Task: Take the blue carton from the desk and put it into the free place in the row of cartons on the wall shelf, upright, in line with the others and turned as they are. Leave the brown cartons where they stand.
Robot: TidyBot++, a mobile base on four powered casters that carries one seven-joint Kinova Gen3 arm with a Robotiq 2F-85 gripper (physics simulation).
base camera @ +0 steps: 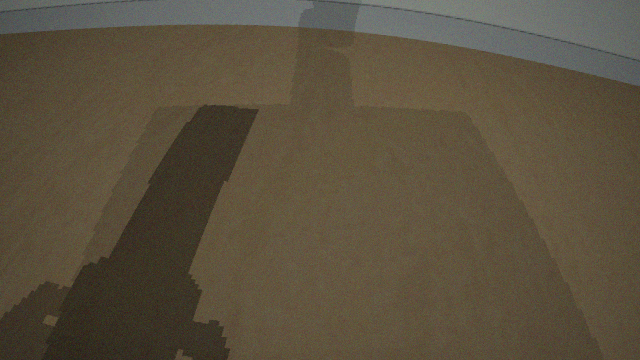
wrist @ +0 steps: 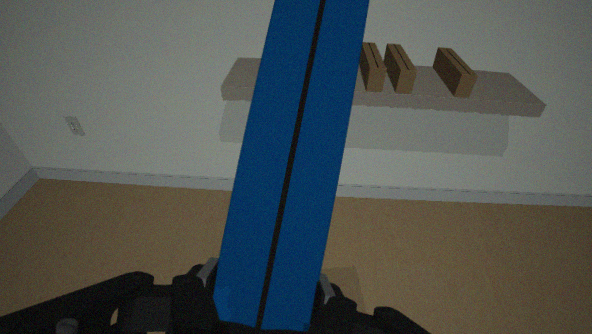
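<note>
The blue carton (wrist: 290,165) with a black stripe is held in my gripper (wrist: 265,282), which is shut on its two sides. The carton reaches from the fingers past the top edge of the wrist view and leans slightly right there. Beyond it, the wall shelf (wrist: 445,107) is mounted on the wall. Three brown cartons show on the shelf: one (wrist: 374,75) partly behind the blue carton, one (wrist: 401,70) close to its right, and one (wrist: 455,72) farther right, with a wider gap between the last two. The blue carton hides part of the shelf. The desk does not show.
The wall (wrist: 150,75) stands behind the shelf, with a socket plate (wrist: 74,125) at the left and a skirting board (wrist: 135,181) along the floor (wrist: 125,225). In the base camera view, dark shadows lie on the floor (base camera: 400,200), with the skirting (base camera: 150,14) beyond.
</note>
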